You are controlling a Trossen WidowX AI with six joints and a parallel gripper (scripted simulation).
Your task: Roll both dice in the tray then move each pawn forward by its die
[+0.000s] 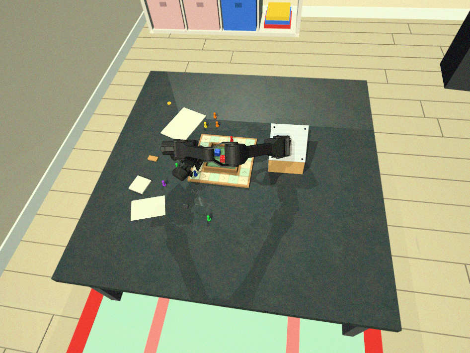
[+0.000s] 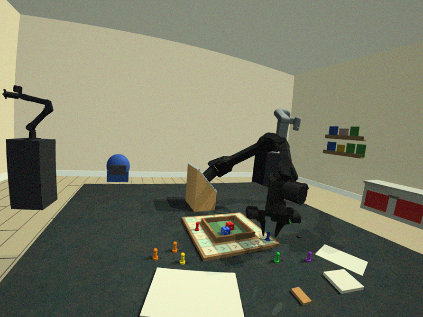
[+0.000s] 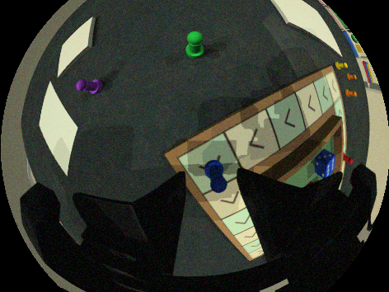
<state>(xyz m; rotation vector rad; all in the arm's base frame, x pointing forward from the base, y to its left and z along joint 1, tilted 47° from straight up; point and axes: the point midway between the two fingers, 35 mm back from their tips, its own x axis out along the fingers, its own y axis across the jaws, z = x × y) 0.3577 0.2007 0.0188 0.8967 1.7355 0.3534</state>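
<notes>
Right now the blue pawn is right at my gripper tip. Also, from my gripper tip: purple pawn: 130 mm ahead, 70 mm to the left, 10 mm below; red pawn: 110 mm behind, 240 mm to the right.
</notes>
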